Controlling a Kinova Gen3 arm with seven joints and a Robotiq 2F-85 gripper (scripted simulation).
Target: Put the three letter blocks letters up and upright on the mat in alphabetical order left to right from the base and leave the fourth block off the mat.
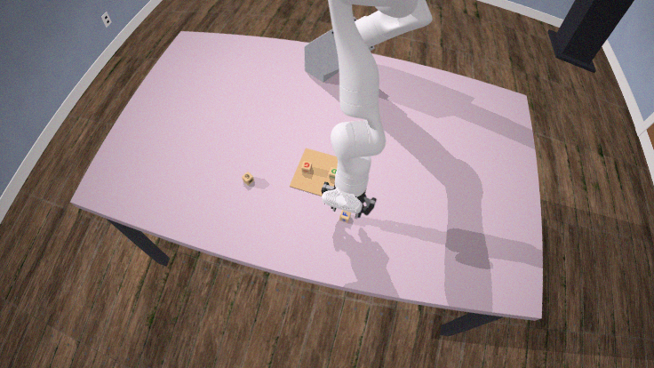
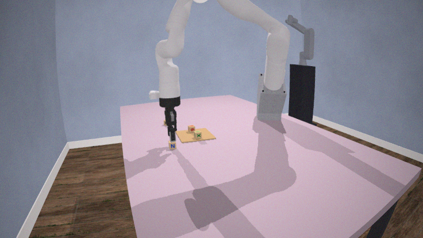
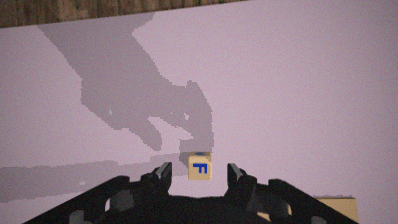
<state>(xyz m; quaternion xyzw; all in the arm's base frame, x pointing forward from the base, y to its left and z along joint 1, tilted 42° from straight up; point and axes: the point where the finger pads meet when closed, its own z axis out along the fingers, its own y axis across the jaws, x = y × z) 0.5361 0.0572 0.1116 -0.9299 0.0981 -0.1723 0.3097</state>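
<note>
The blue N block lies 4 cm below my hand. Also, from my hand: green D block 12 cm behind, 6 cm to the right, 3 cm below; tan mat 12 cm behind, 10 cm to the right, 5 cm below.
</note>
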